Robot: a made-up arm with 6 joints. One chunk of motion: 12 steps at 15 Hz.
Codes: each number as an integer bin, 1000 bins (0 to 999) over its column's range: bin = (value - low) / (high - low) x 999, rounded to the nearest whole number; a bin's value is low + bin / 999 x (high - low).
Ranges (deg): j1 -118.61..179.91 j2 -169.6..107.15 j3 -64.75..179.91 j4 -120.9..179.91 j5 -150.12..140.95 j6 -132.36..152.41
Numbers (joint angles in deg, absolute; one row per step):
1: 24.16 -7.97 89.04 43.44 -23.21 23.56
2: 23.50 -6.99 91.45 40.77 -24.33 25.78
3: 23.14 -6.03 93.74 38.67 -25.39 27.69
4: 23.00 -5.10 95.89 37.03 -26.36 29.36
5: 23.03 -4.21 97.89 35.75 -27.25 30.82
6: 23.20 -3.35 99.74 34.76 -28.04 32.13
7: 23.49 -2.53 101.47 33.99 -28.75 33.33
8: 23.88 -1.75 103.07 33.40 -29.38 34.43
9: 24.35 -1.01 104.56 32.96 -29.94 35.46
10: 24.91 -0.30 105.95 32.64 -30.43 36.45
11: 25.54 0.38 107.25 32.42 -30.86 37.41
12: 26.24 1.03 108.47 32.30 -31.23 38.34
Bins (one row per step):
1: 478 583 628 546 436 547
2: 476 587 638 537 432 555
3: 474 590 647 530 428 561
4: 474 594 656 524 425 567
5: 474 597 664 520 422 572
6: 475 600 672 517 419 577
7: 476 603 679 514 417 581
8: 477 606 685 512 414 585
9: 478 609 691 511 412 589
10: 480 611 697 510 411 592
11: 482 614 702 509 409 596
12: 485 616 707 509 408 599

